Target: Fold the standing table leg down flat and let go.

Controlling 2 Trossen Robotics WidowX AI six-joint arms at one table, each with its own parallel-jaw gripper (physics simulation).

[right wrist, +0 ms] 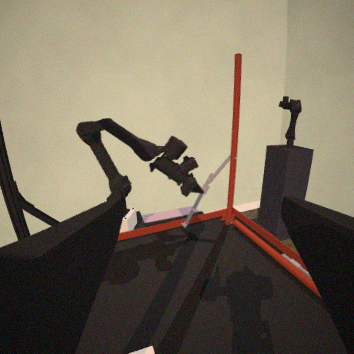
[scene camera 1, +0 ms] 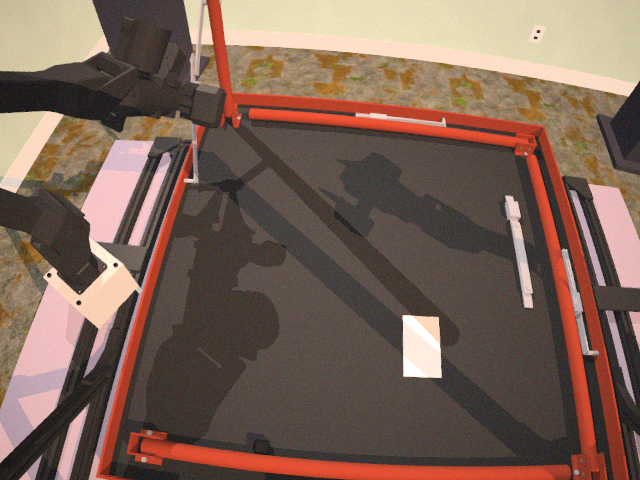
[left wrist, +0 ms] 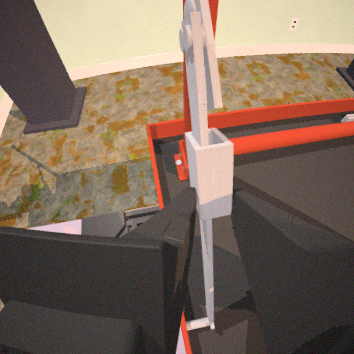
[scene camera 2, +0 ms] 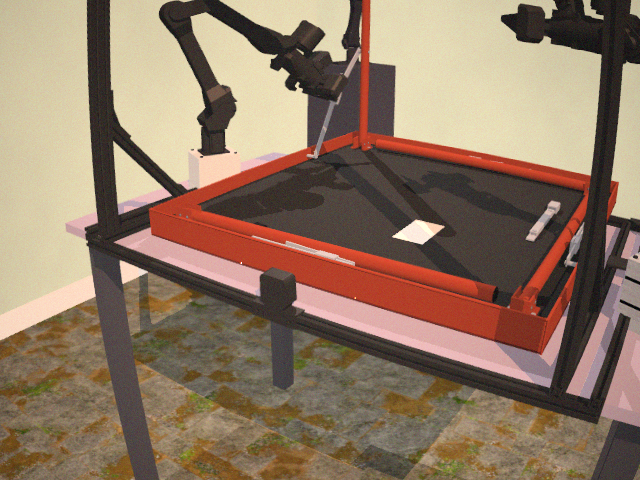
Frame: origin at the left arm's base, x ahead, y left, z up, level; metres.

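Where they show: left gripper, fingertip midpoint: [right wrist: 202,191] [scene camera 1: 194,98] [left wrist: 212,196] [scene camera 2: 334,100]; right gripper, fingertip midpoint: [right wrist: 202,205] [scene camera 2: 515,20]; left arm's base at its link origin: [scene camera 1: 82,270] [scene camera 2: 213,151].
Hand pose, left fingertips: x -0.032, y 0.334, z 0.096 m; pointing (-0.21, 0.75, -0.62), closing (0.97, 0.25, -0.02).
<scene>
Each offset is from my left fingertips to the centre of the thing. "spot": to the spot under its first point. Level surfaces: height alone.
The red table leg [scene camera 1: 219,56] [scene camera 2: 364,77] [left wrist: 187,100] [right wrist: 235,130] stands upright at the far corner of the upturned table @(0.153 m down) [scene camera 1: 310,232] [scene camera 2: 289,211]. A pale folding brace @(spot: 0.023 m ahead, 0.047 m right, 0.092 m down) [scene camera 1: 195,155] [scene camera 2: 326,124] [left wrist: 208,270] [right wrist: 194,212] slants from the leg down to the frame's side. My left gripper [scene camera 2: 338,91] [left wrist: 212,196] [right wrist: 202,191] is shut on the brace's pale sleeve @(spot: 0.001 m back, 0.001 m left, 0.018 m up) [left wrist: 215,175], part-way along it, well above the table. Its fingertips hide the brace behind them in scene camera 1. My right gripper [scene camera 2: 509,20] [right wrist: 202,205] is open and empty, high at the right, apart from the leg.
Other red legs @(spot: 0.257 m ahead, 0.260 m left, 0.119 m down) [scene camera 1: 382,124] @(spot: 0.707 m ahead, 0.106 m left, 0.132 m down) [scene camera 1: 560,289] @(spot: 0.547 m ahead, 0.321 m right, 0.137 m down) [scene camera 1: 361,470] lie folded along the frame's sides. A loose pale bar @(0.613 m ahead, 0.158 m left, 0.146 m down) [scene camera 1: 519,253] [scene camera 2: 542,222] and a white rectangle @(spot: 0.535 m ahead, 0.109 m right, 0.159 m down) [scene camera 1: 421,346] [scene camera 2: 417,231] lie on the table's underside. Dark posts [scene camera 2: 594,180] [scene camera 2: 100,118] rise at the near side.
</scene>
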